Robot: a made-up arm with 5 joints.
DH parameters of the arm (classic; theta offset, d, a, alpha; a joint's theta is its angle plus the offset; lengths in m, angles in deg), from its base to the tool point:
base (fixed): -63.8 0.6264 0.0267 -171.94
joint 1: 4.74 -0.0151 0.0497 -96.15
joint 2: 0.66 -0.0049 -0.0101 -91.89
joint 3: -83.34 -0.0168 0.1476 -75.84
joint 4: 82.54 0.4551 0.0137 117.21
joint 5: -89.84 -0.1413 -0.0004 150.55
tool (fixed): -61.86 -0.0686 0 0
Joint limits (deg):
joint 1: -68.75..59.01
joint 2: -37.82..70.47
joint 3: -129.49..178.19
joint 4: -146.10..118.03
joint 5: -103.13..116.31
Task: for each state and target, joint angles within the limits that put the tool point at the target. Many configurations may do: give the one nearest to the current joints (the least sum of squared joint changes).
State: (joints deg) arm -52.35 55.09 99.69 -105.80 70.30
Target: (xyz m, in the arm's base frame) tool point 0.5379 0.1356 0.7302
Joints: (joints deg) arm -0.52 51.99 96.22 -97.37 71.07
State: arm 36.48 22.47 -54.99 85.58 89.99
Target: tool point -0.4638 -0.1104 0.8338
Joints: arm 15.59 41.81 -70.22 74.77 62.99
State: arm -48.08 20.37 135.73 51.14 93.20
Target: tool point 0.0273 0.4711 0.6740
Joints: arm -16.20 11.09 146.35 46.26 79.28
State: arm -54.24 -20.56 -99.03 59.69 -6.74
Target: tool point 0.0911 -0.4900 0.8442
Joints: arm -68.27 -35.45 -90.63 82.92 22.87
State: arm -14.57 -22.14 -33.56 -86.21 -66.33
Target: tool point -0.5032 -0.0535 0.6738
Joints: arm 26.60 -18.69 -71.11 -102.35 -54.52
